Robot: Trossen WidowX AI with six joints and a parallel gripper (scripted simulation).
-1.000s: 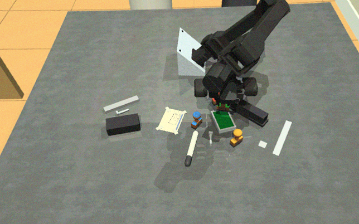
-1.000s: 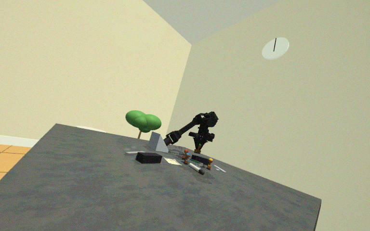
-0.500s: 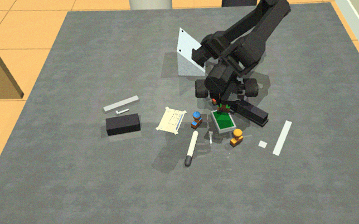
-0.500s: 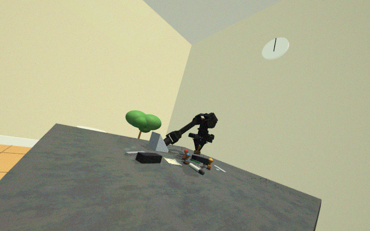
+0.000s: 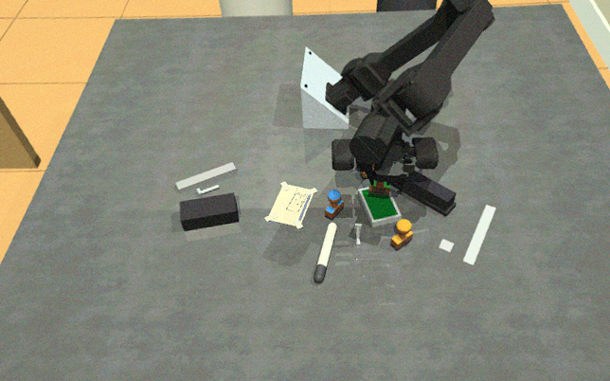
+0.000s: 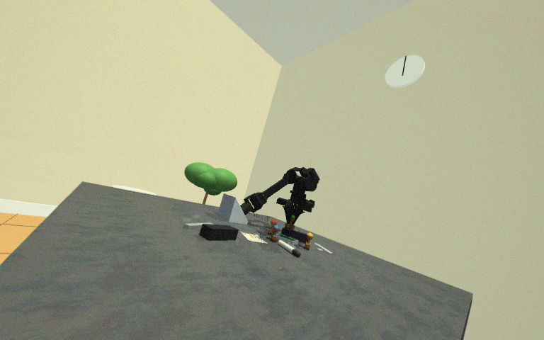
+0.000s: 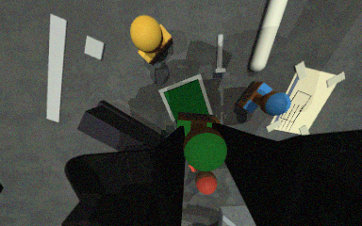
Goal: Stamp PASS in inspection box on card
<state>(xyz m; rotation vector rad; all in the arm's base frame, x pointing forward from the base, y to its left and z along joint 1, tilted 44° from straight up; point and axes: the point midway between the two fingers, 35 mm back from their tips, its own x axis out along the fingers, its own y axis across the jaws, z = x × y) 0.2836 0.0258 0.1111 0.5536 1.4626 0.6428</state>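
The green ink pad lies 7 cm below my gripper tip. The rest, counted from my gripper tip: red-knobbed stamp (9 cm behind, 5 cm below, 2 cm to the right); then blue-knobbed stamp (9 cm to the right, 6 cm below, 2 cm ahead); then green-knobbed stamp (right at my gripper tip).
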